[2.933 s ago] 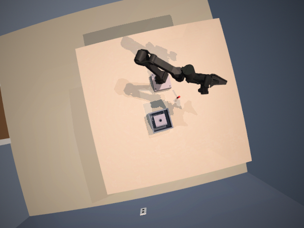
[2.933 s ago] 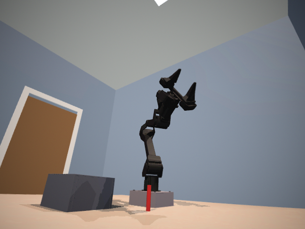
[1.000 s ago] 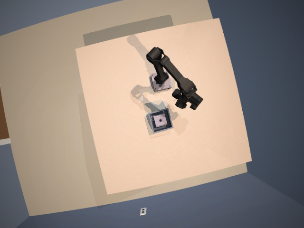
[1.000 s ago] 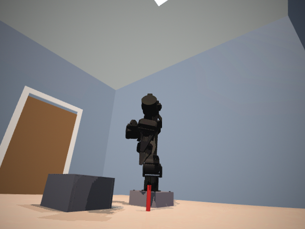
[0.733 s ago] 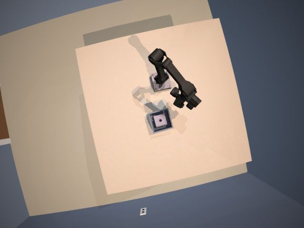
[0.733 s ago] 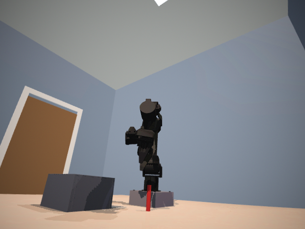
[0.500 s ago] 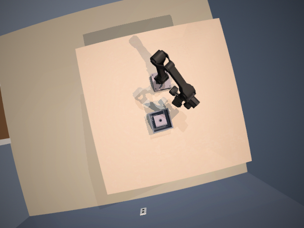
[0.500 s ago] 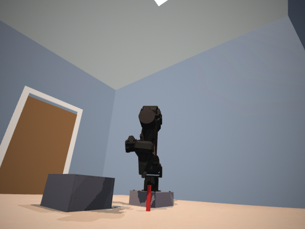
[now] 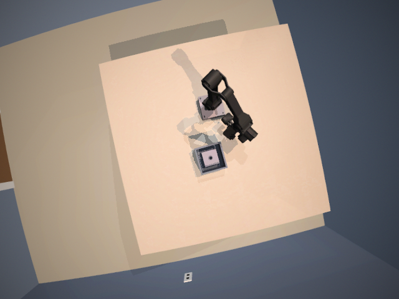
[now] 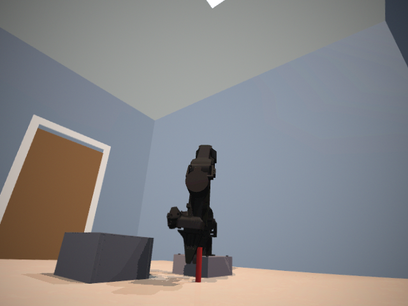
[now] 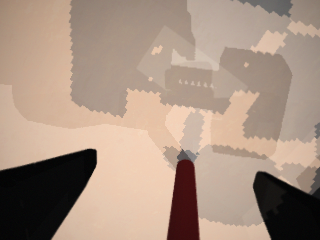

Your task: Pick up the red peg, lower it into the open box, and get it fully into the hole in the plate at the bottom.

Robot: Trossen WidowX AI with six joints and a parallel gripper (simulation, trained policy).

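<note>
Now: gripper tip 20 mm past the red peg and 10 mm to the right of it. Round my gripper tip: pale plate 160 mm to the right, 150 mm ahead, 10 mm above; dark grey box 160 mm to the right, 150 mm ahead, 10 mm below.
</note>
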